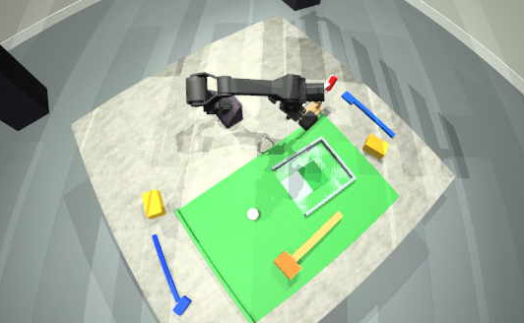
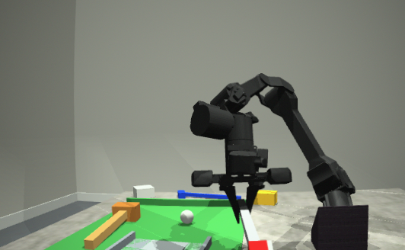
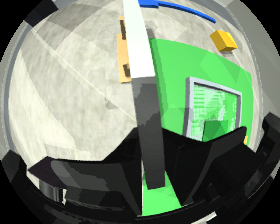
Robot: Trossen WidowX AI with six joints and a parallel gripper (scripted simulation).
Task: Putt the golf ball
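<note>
The red putter lies 110 mm to the left of my gripper tip, 30 mm behind it and 30 mm above it. Round my gripper tip: green mat: 270 mm ahead, 160 mm to the right, 110 mm below; then white golf ball: 310 mm to the right, 220 mm ahead, 90 mm below; then wooden stand: 130 mm to the left, 70 mm below, 30 mm behind.
</note>
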